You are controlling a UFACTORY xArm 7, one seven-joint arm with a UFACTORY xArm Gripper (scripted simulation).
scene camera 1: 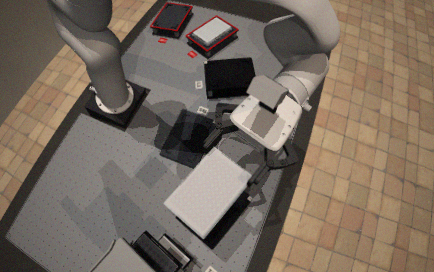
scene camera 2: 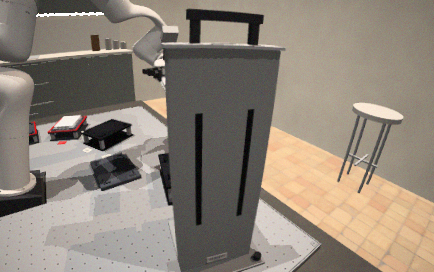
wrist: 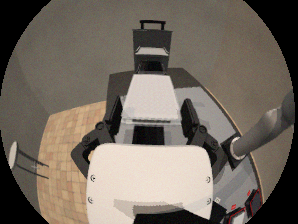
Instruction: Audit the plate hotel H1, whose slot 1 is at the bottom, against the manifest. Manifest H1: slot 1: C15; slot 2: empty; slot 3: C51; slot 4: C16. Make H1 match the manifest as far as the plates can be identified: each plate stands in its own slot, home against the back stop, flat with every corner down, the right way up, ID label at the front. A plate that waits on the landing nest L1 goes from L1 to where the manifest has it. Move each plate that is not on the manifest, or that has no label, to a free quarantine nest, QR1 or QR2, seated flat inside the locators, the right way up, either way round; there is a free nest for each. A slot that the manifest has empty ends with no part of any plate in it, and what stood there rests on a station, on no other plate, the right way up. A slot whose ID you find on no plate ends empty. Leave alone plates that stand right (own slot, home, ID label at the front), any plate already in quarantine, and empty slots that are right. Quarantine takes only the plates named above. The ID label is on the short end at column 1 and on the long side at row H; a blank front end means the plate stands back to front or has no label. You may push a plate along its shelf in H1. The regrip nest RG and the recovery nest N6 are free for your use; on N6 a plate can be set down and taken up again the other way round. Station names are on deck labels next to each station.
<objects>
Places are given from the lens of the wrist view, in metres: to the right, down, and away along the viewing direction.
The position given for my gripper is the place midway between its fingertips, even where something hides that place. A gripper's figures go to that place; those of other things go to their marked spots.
my gripper [wrist: 152, 104]: 0.01, -0.01, 0.12
white plate [wrist: 151, 101]: 0.01, -0.02, 0.14
tall grey tower [wrist: 144, 38]: -0.01, -0.27, 0.27
The marked spots on the tall grey tower and the white plate are 0.29 m apart.
</objects>
